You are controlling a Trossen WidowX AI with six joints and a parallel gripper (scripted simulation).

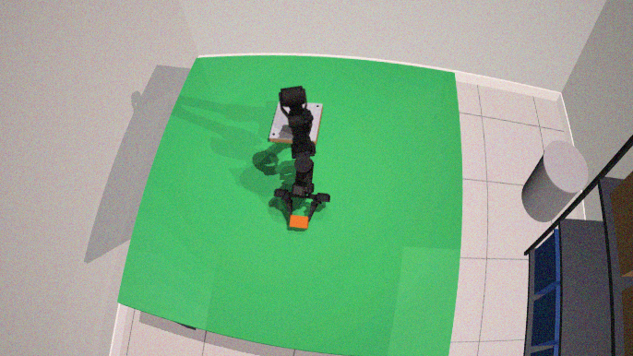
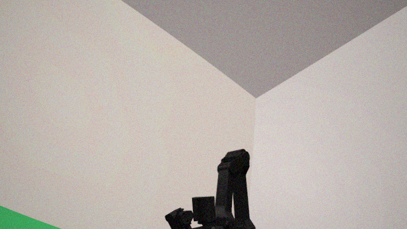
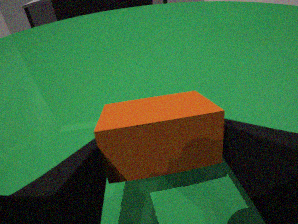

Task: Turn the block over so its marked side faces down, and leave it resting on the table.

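The orange block is 10 mm below my gripper tip.
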